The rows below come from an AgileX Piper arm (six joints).
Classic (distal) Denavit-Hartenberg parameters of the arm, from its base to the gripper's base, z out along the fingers. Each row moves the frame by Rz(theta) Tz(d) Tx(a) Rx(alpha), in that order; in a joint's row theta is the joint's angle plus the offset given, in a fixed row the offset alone. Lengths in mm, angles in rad.
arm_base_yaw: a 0; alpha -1.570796; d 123; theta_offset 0
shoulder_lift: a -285.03; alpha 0; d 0; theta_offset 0.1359
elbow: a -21.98; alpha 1.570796; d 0; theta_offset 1.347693
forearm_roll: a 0; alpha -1.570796; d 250.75; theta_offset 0
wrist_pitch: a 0; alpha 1.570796; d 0; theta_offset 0
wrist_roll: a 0; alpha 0; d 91; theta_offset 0
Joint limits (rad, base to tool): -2.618..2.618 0..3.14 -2.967..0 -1.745..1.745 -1.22..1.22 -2.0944..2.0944
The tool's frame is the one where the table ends.
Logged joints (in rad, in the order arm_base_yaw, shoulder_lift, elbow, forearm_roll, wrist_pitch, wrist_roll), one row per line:
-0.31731 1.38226 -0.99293 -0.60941 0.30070 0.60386
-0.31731 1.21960 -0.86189 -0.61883 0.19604 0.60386
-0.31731 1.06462 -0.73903 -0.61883 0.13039 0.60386
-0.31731 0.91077 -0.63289 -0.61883 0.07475 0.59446
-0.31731 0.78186 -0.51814 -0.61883 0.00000 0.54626
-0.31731 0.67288 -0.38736 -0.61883 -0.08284 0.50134
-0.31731 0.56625 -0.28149 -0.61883 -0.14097 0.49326
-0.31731 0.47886 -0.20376 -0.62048 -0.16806 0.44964
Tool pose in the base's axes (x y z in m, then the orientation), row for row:
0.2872 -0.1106 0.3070 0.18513 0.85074 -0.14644 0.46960
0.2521 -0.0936 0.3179 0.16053 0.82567 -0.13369 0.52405
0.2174 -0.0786 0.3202 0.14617 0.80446 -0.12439 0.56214
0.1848 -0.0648 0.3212 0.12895 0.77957 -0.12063 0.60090
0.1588 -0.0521 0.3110 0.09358 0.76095 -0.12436 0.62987
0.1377 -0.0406 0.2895 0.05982 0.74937 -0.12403 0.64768
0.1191 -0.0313 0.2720 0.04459 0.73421 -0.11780 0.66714
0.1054 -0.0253 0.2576 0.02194 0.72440 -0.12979 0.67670
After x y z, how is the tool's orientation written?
As a quaternion, x y z w.
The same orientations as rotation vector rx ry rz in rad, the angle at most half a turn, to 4 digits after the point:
0.4537 2.0851 -0.3589
0.3842 1.9761 -0.3200
0.3442 1.8945 -0.2929
0.2988 1.8066 -0.2795
0.2143 1.7427 -0.2848
0.1360 1.7040 -0.2820
0.1006 1.6567 -0.2658
0.0493 1.6284 -0.2918

